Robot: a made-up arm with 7 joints.
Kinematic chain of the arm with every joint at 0, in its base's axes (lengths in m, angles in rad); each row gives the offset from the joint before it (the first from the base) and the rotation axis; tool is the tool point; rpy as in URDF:
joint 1: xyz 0 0 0.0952 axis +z
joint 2: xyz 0 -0.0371 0.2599 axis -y
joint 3: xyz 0 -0.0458 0.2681 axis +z
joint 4: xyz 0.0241 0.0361 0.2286 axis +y
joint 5: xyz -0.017 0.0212 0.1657 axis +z
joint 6: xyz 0 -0.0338 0.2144 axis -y
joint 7: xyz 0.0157 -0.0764 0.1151 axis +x
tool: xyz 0 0 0 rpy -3.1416 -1.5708 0
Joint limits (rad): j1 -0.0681..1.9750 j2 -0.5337..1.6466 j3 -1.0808..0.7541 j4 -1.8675..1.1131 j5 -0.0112..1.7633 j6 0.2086..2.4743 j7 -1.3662..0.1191
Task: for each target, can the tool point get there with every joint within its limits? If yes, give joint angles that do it. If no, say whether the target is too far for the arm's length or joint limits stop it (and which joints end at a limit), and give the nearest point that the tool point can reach.
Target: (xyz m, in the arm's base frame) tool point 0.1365 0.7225 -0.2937
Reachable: no: joint limits stop it (at a limit: joint 1, joint 2, joint 4, joint 5) | nearest point -0.2702 0.2774 0.0581 | short by 0.698 m
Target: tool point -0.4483 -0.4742 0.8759
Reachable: yes | joints 0.5677 0.8869 0.1749 0.1411 0.2827 2.3010 -0.9260
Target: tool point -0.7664 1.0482 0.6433
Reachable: no: too far | nearest point -0.3863 0.6464 0.7102 | short by 0.557 m
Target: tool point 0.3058 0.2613 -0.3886
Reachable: no: joint limits stop it (at a limit: joint 1, joint 2, joint 4, joint 5) | nearest point 0.3228 -0.1436 -0.0581 | short by 0.523 m
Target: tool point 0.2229 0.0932 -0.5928
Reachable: no: joint limits stop it (at a limit: joint 1, joint 2, joint 4, joint 5) | nearest point 0.2554 -0.2000 -0.1038 | short by 0.571 m
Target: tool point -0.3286 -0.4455 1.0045
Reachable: yes | joints 0.8778 0.4330 -0.5385 -0.3823 0.2010 1.5920 -0.5972
